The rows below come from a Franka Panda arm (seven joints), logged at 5 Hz.
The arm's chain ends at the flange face. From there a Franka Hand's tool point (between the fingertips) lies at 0.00 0.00 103.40 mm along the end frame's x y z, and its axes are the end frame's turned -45 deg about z.
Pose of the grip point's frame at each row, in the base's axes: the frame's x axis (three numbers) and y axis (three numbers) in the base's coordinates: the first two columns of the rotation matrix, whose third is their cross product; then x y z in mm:
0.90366, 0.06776, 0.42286, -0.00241, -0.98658, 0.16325, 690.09, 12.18, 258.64
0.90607, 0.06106, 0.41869, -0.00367, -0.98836, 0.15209, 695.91, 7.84, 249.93
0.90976, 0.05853, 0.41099, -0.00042, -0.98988, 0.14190, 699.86, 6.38, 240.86
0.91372, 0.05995, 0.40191, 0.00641, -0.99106, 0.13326, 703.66, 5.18, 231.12
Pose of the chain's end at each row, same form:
0.63728, -0.64970, 0.41444, -0.64069, -0.74553, -0.18357, 645.81, 27.54, 350.81
0.63809, -0.65570, 0.40360, -0.64328, -0.74205, -0.18851, 652.16, 22.25, 342.50
0.64300, -0.65856, 0.39095, -0.64359, -0.74134, -0.19028, 656.93, 19.75, 333.97
0.65063, -0.65839, 0.37842, -0.64157, -0.74318, -0.18996, 661.65, 17.50, 324.79

